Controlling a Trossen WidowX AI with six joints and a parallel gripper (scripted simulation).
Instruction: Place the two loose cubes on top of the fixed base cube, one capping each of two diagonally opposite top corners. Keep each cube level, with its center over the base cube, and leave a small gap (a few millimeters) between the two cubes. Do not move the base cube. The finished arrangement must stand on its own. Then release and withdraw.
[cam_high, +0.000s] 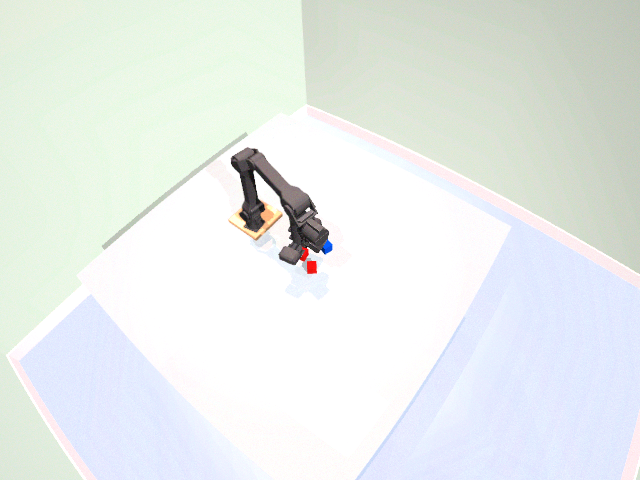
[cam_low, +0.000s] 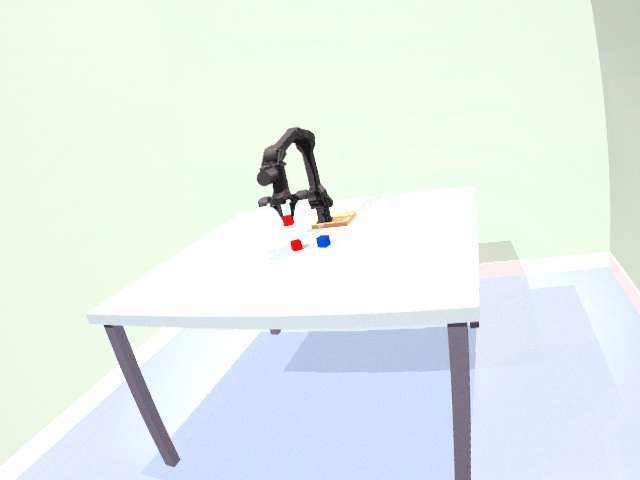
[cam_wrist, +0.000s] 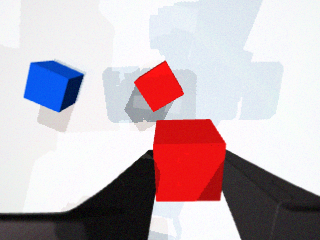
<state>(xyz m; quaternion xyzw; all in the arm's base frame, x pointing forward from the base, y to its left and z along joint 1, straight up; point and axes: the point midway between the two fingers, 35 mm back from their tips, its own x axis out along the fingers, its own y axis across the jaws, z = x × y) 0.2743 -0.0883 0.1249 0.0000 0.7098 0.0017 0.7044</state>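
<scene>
My gripper tip is 3 cm short of the blue cube, 12 cm to the right of it and 9 cm above it.
</scene>
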